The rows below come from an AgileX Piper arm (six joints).
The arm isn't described. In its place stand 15 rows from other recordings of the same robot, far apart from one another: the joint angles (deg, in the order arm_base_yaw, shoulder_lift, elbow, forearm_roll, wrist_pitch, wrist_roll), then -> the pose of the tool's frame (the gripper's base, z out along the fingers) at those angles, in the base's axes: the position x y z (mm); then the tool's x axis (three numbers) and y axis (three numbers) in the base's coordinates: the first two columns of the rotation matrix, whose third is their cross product.
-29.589, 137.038, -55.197, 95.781, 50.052, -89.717 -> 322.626 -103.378 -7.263 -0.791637 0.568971 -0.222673 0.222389 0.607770 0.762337
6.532, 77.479, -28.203, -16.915, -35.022, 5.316 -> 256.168 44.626 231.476 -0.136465 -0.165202 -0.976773 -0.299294 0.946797 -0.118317
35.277, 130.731, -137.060, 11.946, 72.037, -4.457 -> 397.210 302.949 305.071 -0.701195 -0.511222 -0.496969 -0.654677 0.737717 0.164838
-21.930, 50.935, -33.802, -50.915, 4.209, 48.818 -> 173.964 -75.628 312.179 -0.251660 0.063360 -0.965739 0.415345 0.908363 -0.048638
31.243, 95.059, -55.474, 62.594, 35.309, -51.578 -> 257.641 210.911 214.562 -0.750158 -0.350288 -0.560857 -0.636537 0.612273 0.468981
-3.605, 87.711, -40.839, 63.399, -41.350, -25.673 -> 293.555 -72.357 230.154 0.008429 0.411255 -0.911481 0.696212 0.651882 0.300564
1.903, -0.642, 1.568, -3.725, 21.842, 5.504 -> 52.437 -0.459 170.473 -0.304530 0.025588 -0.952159 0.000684 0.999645 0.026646
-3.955, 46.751, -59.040, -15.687, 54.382, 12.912 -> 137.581 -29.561 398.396 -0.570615 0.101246 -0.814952 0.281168 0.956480 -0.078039
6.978, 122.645, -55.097, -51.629, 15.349, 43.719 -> 346.849 23.427 42.803 -0.931643 -0.232311 -0.279417 -0.168983 0.957723 -0.232833
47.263, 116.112, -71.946, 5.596, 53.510, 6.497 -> 241.254 271.619 127.618 -0.792631 -0.607013 0.057188 -0.603366 0.794423 0.069576
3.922, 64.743, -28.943, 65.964, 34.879, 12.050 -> 190.625 60.706 228.921 -0.604700 0.778213 0.169474 0.577708 0.282098 0.765947
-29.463, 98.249, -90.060, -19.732, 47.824, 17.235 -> 326.438 -210.562 338.142 -0.618747 0.421200 -0.663131 0.659554 0.737097 -0.147228
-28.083, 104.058, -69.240, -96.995, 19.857, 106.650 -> 347.871 -220.387 242.641 -0.286139 0.323605 -0.901889 0.763192 0.646089 -0.010313
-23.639, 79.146, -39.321, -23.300, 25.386, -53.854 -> 222.978 -114.442 206.092 -0.661017 -0.750355 0.004859 -0.631454 0.552750 -0.543814
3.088, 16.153, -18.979, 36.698, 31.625, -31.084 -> 65.254 32.077 267.208 -0.324022 0.004376 -0.946040 -0.340607 0.932391 0.120972
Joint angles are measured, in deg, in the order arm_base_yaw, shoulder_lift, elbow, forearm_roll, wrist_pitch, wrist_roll. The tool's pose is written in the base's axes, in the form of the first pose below.
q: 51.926, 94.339, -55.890, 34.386, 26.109, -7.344
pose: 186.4 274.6 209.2 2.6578 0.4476 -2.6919
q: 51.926, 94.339, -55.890, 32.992, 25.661, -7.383
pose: 187.5 274.1 209.0 2.6777 0.4636 -2.6728
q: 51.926, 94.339, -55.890, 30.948, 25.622, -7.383
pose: 188.2 273.1 208.4 2.7081 0.4764 -2.6397
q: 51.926, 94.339, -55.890, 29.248, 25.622, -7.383
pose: 188.8 272.2 207.9 2.7340 0.4858 -2.6114
